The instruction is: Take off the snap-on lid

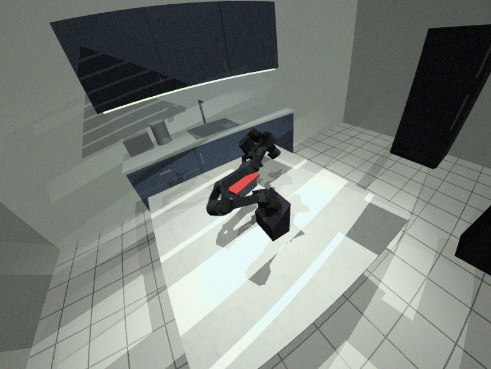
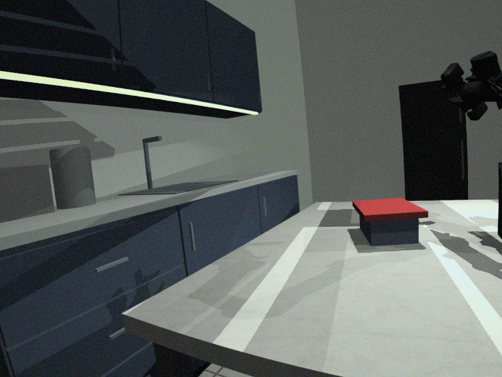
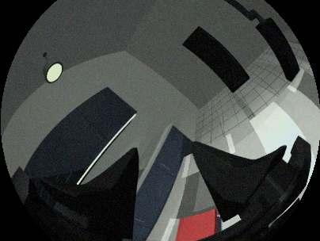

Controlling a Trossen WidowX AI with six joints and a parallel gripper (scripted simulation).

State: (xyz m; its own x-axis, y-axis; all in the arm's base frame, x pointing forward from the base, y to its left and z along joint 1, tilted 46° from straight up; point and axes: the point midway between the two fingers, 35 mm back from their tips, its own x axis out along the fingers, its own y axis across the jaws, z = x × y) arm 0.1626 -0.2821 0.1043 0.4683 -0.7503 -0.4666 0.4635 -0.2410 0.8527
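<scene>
Right now the red lid is 21 cm ahead of my gripper tip, 11 cm to the left of it and 35 cm below it. From my gripper tip the other things lie so: storage box (21 cm ahead, 11 cm to the left, 39 cm below).
</scene>
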